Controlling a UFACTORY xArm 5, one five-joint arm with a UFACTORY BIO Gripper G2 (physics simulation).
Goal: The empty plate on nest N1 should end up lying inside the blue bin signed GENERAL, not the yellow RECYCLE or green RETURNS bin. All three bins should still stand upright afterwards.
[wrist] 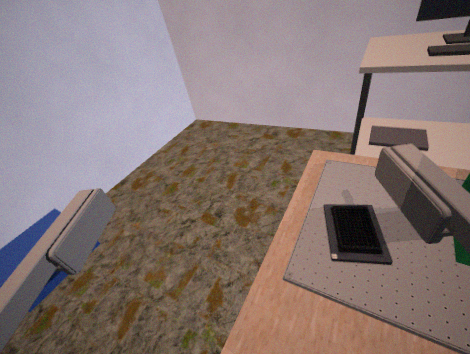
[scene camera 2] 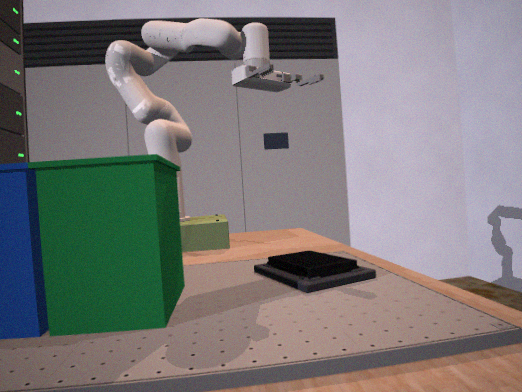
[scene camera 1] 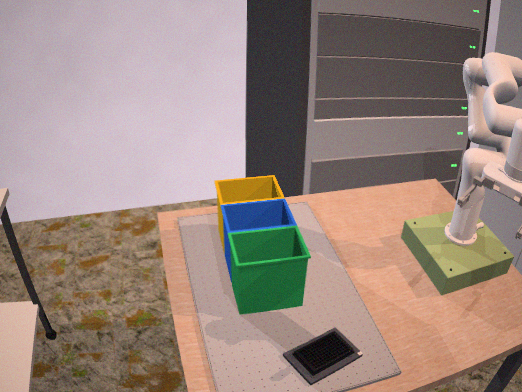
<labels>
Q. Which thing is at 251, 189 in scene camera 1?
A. A yellow bin.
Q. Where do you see a green bin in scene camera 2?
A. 110, 233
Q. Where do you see a blue bin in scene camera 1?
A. At 257, 215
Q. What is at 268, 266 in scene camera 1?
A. A green bin.
</labels>
